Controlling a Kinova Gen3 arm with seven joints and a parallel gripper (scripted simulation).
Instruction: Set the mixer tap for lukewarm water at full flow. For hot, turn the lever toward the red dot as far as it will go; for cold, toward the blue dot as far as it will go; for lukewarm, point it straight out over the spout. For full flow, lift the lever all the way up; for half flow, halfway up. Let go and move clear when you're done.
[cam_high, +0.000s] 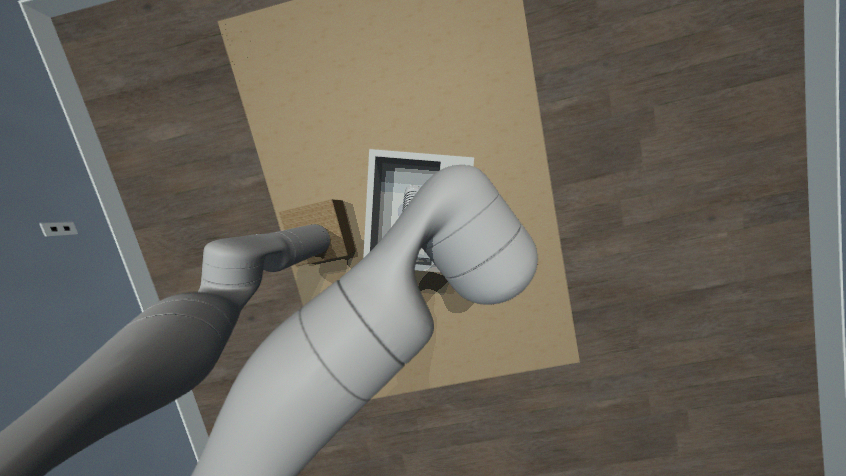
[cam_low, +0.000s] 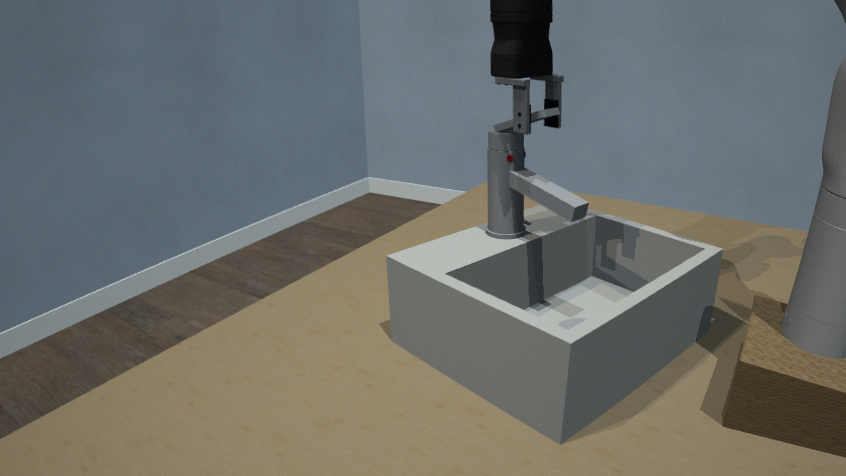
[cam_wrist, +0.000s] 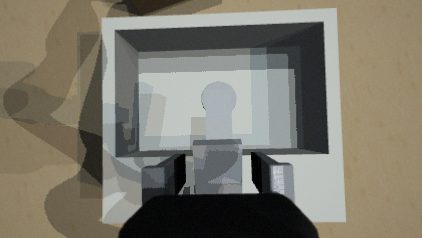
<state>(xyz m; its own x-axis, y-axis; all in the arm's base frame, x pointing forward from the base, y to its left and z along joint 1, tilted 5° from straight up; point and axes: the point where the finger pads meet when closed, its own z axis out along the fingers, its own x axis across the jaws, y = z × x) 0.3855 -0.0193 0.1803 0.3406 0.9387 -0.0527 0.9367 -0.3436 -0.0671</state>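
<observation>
Right now the flat lever is 20 mm ahead of my hand, 10 mm to the right of it and 10 mm below it. From my hand the other things lie so: grey square sink 60 mm behind, 20 mm to the left, 250 mm below; then grey mixer tap 30 mm ahead, 10 mm to the right, 60 mm below.
</observation>
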